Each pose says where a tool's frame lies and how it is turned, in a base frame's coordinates. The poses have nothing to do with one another.
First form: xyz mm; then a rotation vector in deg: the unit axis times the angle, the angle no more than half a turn.
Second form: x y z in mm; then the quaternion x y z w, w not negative. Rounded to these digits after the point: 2 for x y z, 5 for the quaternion.
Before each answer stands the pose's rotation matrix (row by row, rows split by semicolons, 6 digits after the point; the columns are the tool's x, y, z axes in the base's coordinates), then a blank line. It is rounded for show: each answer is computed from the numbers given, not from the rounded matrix.
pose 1, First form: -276.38 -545.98 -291.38 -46.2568 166.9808 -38.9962
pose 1, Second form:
-0.863516 -0.480349 0.153638; -0.498712 0.768012 -0.401801; 0.075009 -0.423583 -0.902746

-276.38 -545.98 -291.38 -0.26039 0.93998 -0.21952 0.02091
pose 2, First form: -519.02 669.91 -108.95 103.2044 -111.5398 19.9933
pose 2, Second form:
-0.034803 -0.986336 -0.161029; -0.868996 0.109446 -0.482564; 0.493594 0.123139 -0.860931

-519.02 669.91 -108.95 0.65511 -0.70802 0.12691 0.23114
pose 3, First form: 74.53 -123.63 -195.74 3.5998 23.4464 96.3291
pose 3, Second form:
-0.158471 -0.948536 0.274165; 0.968432 -0.095205 0.230382; -0.192423 0.302018 0.933680

74.53 -123.63 -195.74 0.02763 0.17999 0.73949 0.64807
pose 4, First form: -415.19 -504.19 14.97 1.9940 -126.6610 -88.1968
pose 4, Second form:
-0.901180 0.227130 -0.369169; -0.267444 0.378876 0.885961; 0.341098 0.897143 -0.280691

-415.19 -504.19 14.97 0.01260 -0.80012 -0.55714 0.22193
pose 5, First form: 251.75 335.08 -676.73 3.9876 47.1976 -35.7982
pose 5, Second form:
0.511676 0.545023 0.664182; -0.492642 0.819454 -0.292914; -0.703912 -0.177327 0.687796

251.75 335.08 -676.73 0.03326 0.39369 -0.29861 0.86875
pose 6, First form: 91.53 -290.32 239.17 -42.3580 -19.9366 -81.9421
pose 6, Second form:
0.140574 0.967804 0.208792; -0.763708 -0.028210 0.644945; 0.630071 -0.250118 0.735154

91.53 -290.32 239.17 -0.32925 -0.15497 -0.63694 0.67962
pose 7, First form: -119.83 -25.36 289.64 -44.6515 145.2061 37.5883
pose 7, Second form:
-0.760983 -0.603286 0.238644; -0.411719 0.733349 0.541005; -0.501390 0.313441 -0.806451

-119.83 -25.36 289.64 -0.27934 0.90840 0.23515 0.20366
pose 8, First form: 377.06 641.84 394.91 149.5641 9.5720 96.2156
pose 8, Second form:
0.410660 0.072304 0.908917; 0.108188 -0.993673 0.030166; 0.905347 0.085946 -0.415884

377.06 641.84 394.91 0.83968 0.05374 0.54017 0.01661
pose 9, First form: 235.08 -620.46 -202.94 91.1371 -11.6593 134.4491
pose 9, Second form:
-0.343016 -0.321883 0.882458; 0.165169 -0.945486 -0.280671; 0.924694 0.049480 0.377481

235.08 -620.46 -202.94 0.55340 -0.07080 0.81639 0.14915
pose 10, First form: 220.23 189.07 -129.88 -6.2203 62.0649 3.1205
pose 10, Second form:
0.467795 -0.097505 0.878442; -0.008904 0.993326 0.114998; -0.883792 -0.061617 0.463805

220.23 189.07 -129.88 -0.05163 0.51520 0.02590 0.85512
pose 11, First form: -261.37 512.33 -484.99 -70.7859 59.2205 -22.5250
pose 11, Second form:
0.516419 -0.268765 0.813066; -0.741168 0.335298 0.581588; -0.428930 -0.902962 -0.026045

-261.37 512.33 -484.99 -0.54936 0.45960 -0.17481 0.67559
